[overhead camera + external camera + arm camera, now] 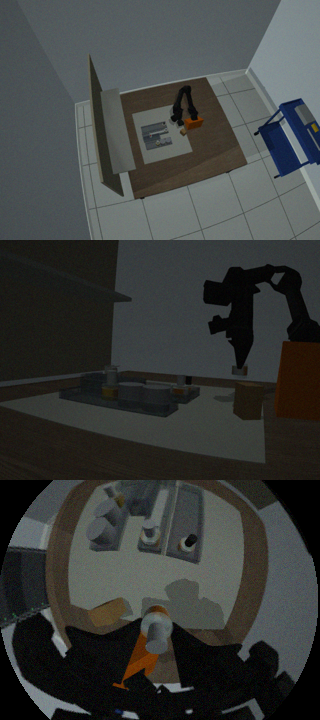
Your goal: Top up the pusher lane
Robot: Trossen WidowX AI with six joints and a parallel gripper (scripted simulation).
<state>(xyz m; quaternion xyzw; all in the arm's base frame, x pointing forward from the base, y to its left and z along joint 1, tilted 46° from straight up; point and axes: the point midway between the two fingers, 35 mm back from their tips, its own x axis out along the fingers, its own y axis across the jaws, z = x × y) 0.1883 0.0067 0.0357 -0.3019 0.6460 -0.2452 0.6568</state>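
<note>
My gripper tip is 11 cm to the right of the tan box, 6 cm above it and 4 cm past it. From my gripper tip the other things lie so: grey lane rack 29 cm ahead, 8 cm to the left, 8 cm below; pusher plate 25 cm ahead, 8 cm to the left, 5 cm below; shelf 65 cm ahead, 27 cm above, 7 cm to the left.
</note>
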